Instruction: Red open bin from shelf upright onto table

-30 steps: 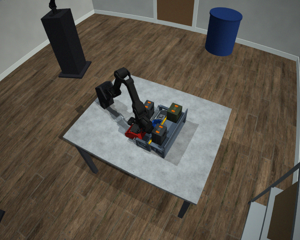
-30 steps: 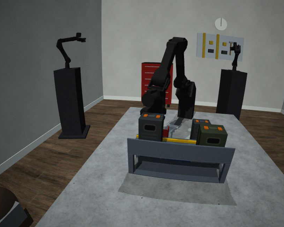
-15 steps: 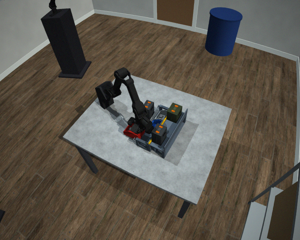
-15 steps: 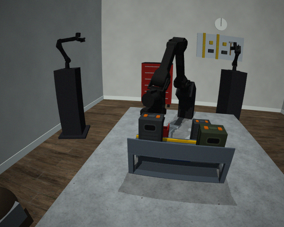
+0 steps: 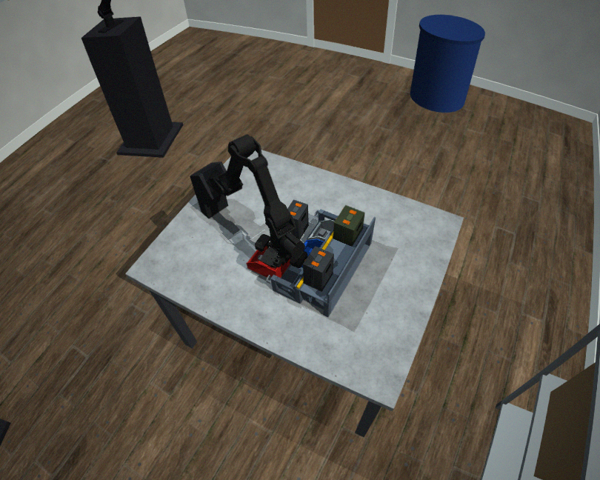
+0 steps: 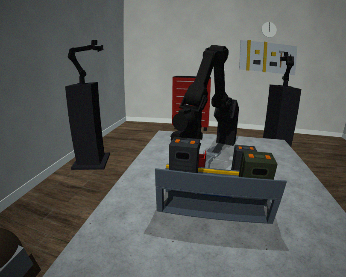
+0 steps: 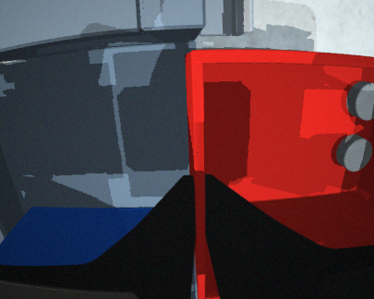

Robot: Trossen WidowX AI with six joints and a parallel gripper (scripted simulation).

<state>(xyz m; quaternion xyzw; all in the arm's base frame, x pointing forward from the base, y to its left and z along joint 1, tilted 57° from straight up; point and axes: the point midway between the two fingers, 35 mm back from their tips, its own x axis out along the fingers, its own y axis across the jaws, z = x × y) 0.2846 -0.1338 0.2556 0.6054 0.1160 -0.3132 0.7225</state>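
Right now my hand is 6 cm past the red open bin, 5 cm above it and 2 cm to the right of it. Round my hand: yellow rail (14 cm ahead, 7 cm to the left, 1 cm below); then grey bin (19 cm to the left, 15 cm ahead, 7 cm below); then blue bin (11 cm ahead, 8 cm to the left, 7 cm below).
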